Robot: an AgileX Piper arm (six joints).
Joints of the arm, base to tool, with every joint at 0 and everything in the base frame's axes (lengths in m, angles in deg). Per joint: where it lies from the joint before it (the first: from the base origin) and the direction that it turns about. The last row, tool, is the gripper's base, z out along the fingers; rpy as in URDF.
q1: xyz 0 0 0.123 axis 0 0 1
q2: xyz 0 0 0 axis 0 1 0
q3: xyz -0.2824 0 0.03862 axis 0 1 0
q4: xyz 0.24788 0 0.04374 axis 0.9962 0 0.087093
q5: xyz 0 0 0 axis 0 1 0
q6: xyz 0.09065 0 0.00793 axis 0.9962 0 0.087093
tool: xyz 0 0 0 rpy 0 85.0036 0
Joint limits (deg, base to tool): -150..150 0..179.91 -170..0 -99.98..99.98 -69.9..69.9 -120..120
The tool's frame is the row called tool.
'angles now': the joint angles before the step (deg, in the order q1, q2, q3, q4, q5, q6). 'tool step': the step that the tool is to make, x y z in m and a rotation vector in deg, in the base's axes. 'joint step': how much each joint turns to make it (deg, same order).
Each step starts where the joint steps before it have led.
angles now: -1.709, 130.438, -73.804, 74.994, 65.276, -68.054
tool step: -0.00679, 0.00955, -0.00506, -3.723, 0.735, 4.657
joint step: 1.792, -0.016, 0.000, -5.039, -0.884, 1.117
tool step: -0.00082, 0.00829, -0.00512, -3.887, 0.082, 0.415
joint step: 1.744, 0.000, 0.002, -2.165, -3.558, 1.724
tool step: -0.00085, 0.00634, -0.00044, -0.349, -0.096, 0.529
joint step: 0.990, 0.000, -0.003, 0.064, -0.551, 0.159
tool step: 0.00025, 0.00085, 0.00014, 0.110, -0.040, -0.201
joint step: 0.112, -0.001, 0.002, 0.314, -0.119, -0.003
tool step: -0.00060, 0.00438, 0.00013, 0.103, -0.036, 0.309
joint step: 0.637, 0.001, -0.002, 0.315, -0.131, 0.009
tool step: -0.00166, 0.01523, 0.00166, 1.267, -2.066, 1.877
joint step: 2.094, 0.001, 0.000, 2.167, -0.075, -2.632
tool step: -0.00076, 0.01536, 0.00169, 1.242, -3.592, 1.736
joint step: 2.129, 0.000, 0.001, 2.960, -0.765, -4.239
